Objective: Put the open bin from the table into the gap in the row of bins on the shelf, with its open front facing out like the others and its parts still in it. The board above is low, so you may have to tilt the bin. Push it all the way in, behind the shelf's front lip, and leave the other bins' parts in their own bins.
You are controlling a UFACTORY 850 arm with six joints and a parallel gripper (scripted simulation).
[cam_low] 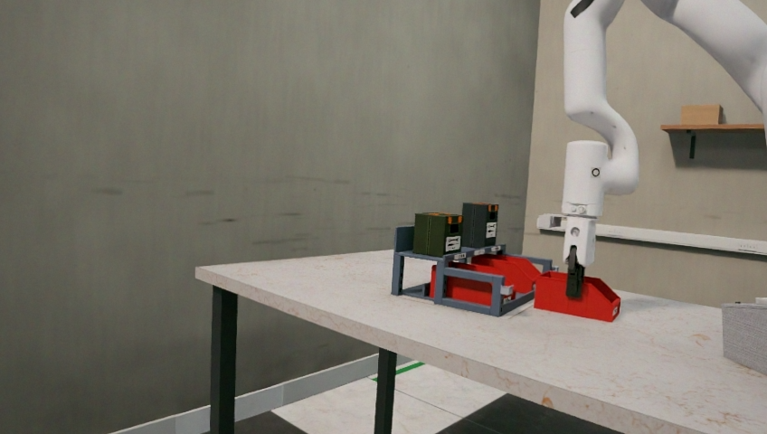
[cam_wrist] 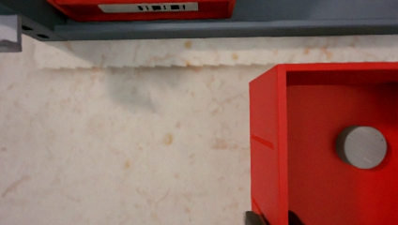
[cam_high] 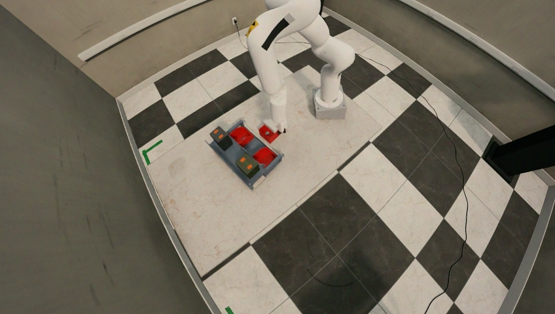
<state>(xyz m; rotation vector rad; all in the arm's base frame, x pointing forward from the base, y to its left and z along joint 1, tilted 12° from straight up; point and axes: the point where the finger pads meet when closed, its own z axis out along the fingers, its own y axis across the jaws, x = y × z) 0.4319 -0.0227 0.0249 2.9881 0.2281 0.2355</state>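
My gripper is now 50 mm to the left of the red open bin, 30 mm above it and 10 mm short of it. The rest, counted from my hand: grey-blue shelf: 250 mm ahead, 10 mm to the right; large grey disc: 80 mm to the right, 50 mm below, 40 mm behind; dark grey box: 330 mm ahead, 120 mm to the right, 100 mm above.
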